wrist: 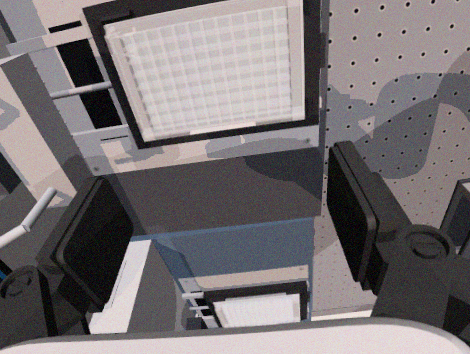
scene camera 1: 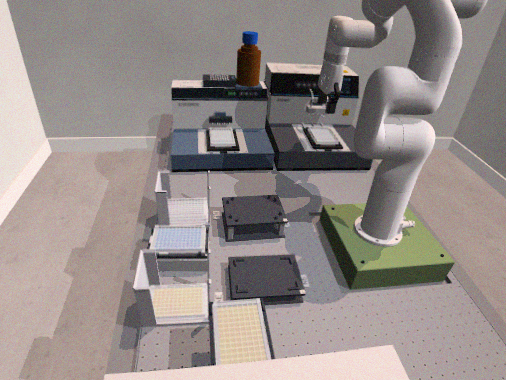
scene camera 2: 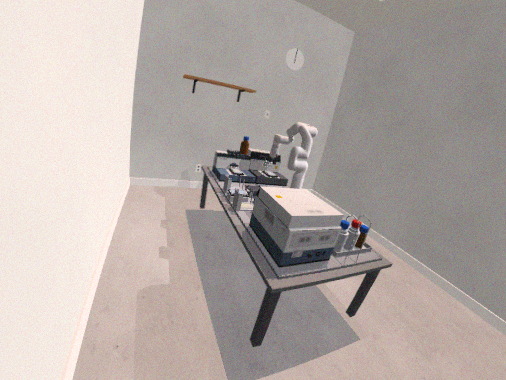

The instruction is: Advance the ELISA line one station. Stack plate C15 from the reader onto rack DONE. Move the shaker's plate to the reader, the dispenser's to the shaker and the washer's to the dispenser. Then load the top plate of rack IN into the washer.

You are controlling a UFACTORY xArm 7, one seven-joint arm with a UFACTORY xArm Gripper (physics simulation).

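Frame: origin at the arm's base, x ahead, y right, z down, level; millimetres.
Where they show: gripper, fingertip midpoint: (wrist: 220, 188) (scene camera 1: 325, 108) (scene camera 2: 272, 163); arm's base, link origin: (scene camera 1: 377, 231).
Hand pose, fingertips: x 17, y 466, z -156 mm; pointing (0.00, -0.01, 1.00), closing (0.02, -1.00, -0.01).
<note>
Each offset is from my fingertips to the top centre of the thing. "spot": to the spot under its first point.
My gripper (scene camera 1: 324, 107) (scene camera 2: 273, 160) (wrist: 220, 188) is open and empty, above the dark-based machine (scene camera 1: 322, 158) (wrist: 225, 195) at the back right. A whitish plate {dz +103, dx -12, dy +7 mm} (scene camera 1: 321, 135) (wrist: 215, 70) lies in that machine's black nest, beyond the fingertips in the wrist view. Another whitish plate {dz +112, dx +359, dy +22 mm} (scene camera 1: 222, 137) (wrist: 262, 310) lies on the blue-based machine (scene camera 1: 220, 161) (wrist: 245, 250). At the left, a clear plate {dz +174, dx +490, dy -303 mm} (scene camera 1: 187, 210) and a yellow plate {dz +186, dx +504, dy -605 mm} (scene camera 1: 180, 302) sit in walled racks, with a blue plate {dz +140, dx +501, dy -459 mm} (scene camera 1: 178, 239) between them. A second yellow plate {dz +75, dx +392, dy -760 mm} (scene camera 1: 240, 332) lies at the front. Station labels and C15 are unreadable.
A brown bottle {spot: dz -98, dx +254, dy +155 mm} (scene camera 1: 249, 65) (scene camera 2: 244, 145) stands on the blue-based machine. Two black stands (scene camera 1: 254, 210) (scene camera 1: 265, 276) are mid-table. The arm's green base (scene camera 1: 400, 270) is at the right. A large white box {dz -62, dx +396, dy -1046 mm} (scene camera 2: 300, 205) and a bottle rack {spot: dz +182, dx -155, dy -1223 mm} (scene camera 2: 370, 246) stand at the table's near end.
</note>
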